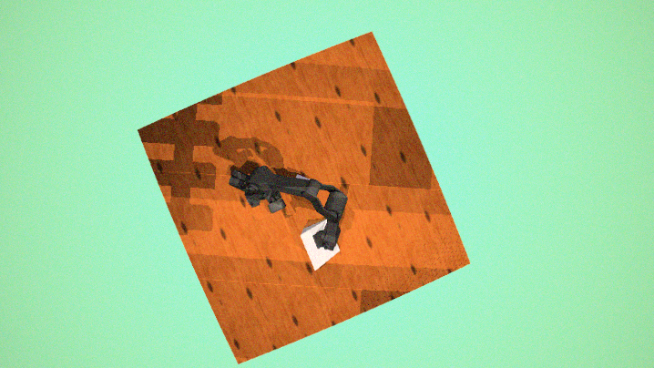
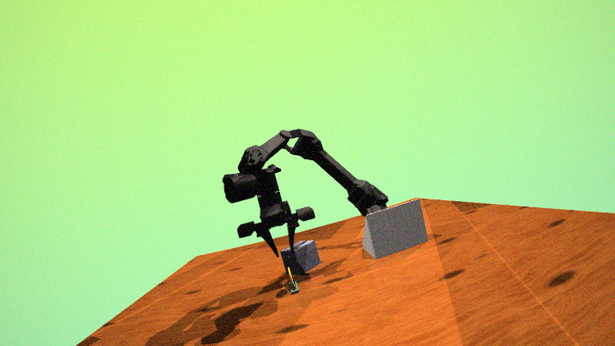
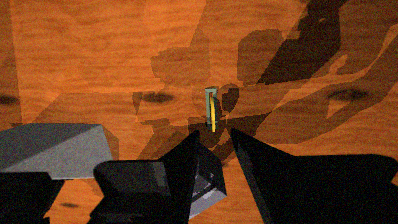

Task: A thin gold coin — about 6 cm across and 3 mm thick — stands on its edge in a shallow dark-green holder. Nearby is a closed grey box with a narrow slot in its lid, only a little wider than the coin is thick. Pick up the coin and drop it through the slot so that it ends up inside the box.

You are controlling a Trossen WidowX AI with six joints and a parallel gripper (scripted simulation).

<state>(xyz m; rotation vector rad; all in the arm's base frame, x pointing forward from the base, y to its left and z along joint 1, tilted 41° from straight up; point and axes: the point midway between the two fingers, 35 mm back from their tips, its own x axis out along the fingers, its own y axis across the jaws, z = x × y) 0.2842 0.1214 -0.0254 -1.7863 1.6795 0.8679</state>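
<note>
Right now the gold coin is 60 mm below my gripper tip.
</note>
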